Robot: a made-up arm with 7 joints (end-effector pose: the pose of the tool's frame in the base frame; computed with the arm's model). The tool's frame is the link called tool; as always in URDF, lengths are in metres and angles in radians. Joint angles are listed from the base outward.
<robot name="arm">
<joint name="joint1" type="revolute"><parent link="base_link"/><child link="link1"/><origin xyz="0 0 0.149"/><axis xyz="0 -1 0"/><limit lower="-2.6" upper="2.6"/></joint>
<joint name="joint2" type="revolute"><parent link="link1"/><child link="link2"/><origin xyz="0.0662 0.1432 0.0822"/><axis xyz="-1 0 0"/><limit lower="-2.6" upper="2.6"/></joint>
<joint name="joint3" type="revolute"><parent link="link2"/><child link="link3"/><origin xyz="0.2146 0.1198 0.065"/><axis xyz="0 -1 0"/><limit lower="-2.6" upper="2.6"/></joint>
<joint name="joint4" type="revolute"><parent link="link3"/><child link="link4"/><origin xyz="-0.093 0.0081 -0.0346"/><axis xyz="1 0 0"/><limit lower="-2.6" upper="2.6"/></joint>
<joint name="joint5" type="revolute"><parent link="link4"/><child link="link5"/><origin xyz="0.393 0.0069 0.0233"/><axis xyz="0 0 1"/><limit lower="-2.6" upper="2.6"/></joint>
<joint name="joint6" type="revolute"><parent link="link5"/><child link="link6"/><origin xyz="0.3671 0.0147 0.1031"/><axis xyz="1 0 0"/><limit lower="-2.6" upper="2.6"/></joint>
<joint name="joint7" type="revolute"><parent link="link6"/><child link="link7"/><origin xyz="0.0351 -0.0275 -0.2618"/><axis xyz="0 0 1"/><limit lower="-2.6" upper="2.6"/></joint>
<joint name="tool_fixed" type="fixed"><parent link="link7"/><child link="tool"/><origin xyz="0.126 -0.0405 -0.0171"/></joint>
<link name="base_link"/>
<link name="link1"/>
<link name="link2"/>
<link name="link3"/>
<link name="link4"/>
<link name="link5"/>
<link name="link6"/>
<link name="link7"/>
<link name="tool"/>
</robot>
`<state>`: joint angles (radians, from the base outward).
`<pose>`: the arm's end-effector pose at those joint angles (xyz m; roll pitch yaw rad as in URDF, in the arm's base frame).
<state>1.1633 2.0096 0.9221 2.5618 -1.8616 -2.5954 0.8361</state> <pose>0.3601 -0.2411 0.7864 -2.3043 0.6544 -1.5078</pose>
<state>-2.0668 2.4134 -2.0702 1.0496 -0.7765 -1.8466 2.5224</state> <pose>0.3125 0.2360 0.1759 -1.7482 -0.0378 -2.9752</pose>
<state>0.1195 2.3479 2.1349 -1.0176 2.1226 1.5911 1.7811</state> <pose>0.4653 -0.1844 -0.0068 2.8407 0.4455 -2.2613</pose>
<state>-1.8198 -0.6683 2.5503 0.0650 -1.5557 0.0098 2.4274</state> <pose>0.3067 -0.2910 0.0118 -0.7129 -0.3802 0.4522</pose>
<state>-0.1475 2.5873 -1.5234 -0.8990 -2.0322 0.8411 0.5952</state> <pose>0.7200 0.2724 0.4274 2.8870 0.0857 0.2478</pose>
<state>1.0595 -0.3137 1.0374 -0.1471 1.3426 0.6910 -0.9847</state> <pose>-0.0468 0.6000 0.9706 -0.9374 -1.3724 1.2707</pose>
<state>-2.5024 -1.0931 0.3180 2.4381 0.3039 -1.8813 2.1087</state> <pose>-0.6822 0.1428 -0.6969 1.1092 0.3855 0.2097</pose>
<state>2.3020 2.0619 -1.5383 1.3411 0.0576 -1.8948 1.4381</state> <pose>-0.3886 -0.4642 -0.1165 0.2544 -0.0668 -0.5786</pose>
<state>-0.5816 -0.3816 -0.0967 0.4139 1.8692 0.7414 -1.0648</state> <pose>0.4708 0.6594 0.1973 1.4618 0.2370 1.1711</pose>
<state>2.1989 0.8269 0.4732 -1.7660 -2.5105 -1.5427 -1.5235</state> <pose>0.1089 0.3448 0.4574 -1.7740 -0.5595 0.6638</pose>
